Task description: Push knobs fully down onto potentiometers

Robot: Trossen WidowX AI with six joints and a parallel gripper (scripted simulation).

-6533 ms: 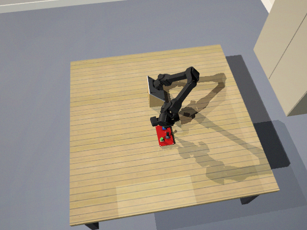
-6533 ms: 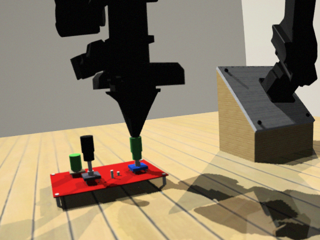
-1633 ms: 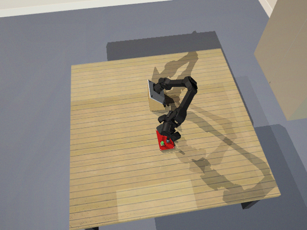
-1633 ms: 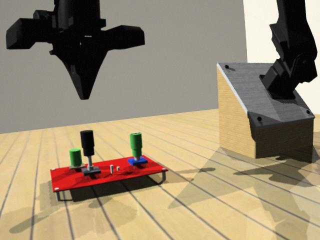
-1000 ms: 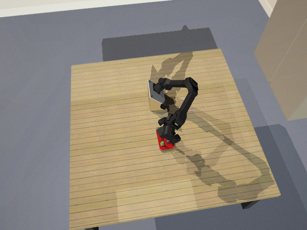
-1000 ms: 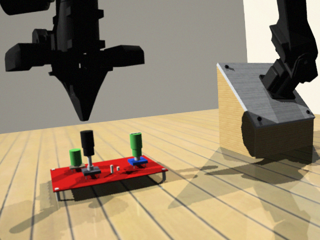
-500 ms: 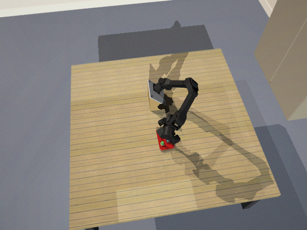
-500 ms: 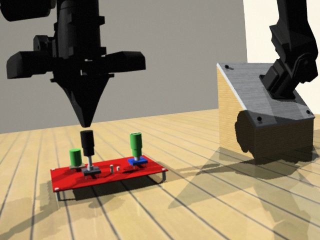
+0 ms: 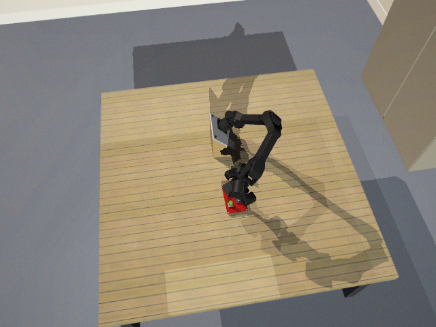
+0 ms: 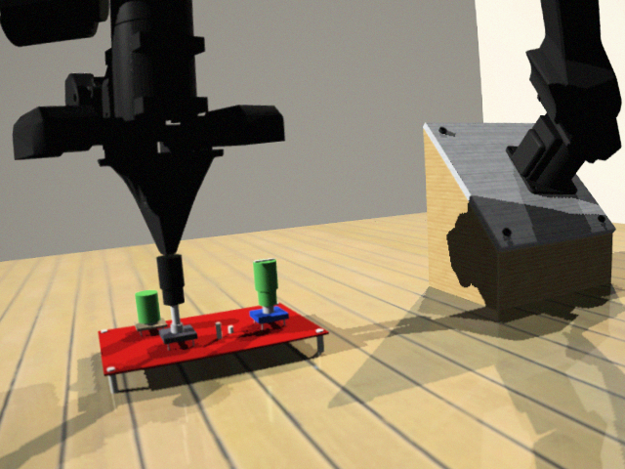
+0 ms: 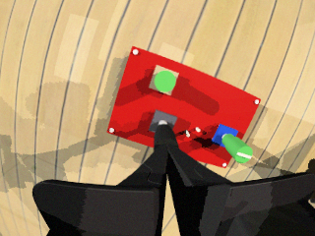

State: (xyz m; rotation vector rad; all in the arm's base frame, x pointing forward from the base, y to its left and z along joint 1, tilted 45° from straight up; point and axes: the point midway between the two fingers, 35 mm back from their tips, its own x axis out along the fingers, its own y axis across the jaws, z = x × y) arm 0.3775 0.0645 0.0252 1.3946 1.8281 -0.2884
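The black knob is 20 mm below my gripper tip. Also, from my gripper tip: green knob (70 mm behind, 20 mm to the right, 30 mm below).
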